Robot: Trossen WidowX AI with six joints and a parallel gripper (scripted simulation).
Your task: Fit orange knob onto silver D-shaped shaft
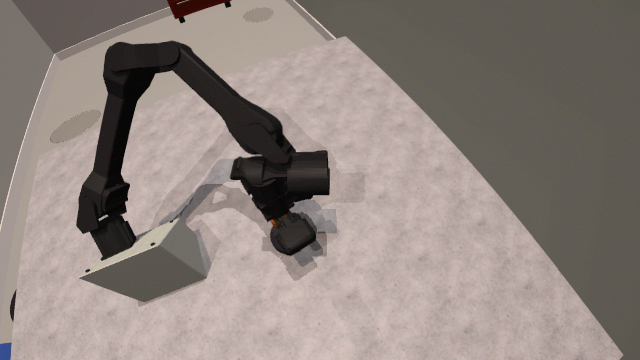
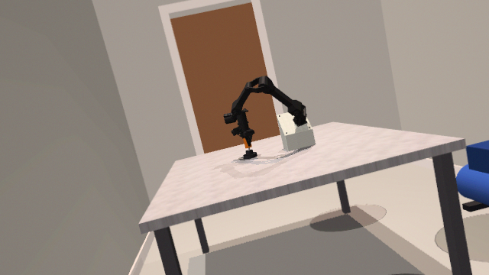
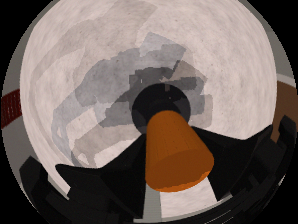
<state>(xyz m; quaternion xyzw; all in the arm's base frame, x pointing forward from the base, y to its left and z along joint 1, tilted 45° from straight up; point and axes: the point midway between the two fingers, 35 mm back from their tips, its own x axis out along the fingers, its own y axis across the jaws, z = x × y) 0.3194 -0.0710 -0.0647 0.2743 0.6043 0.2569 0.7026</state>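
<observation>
Right now the orange knob is 30 mm above my gripper tip. Round my gripper tip: black round pedestal (40 mm below).
</observation>
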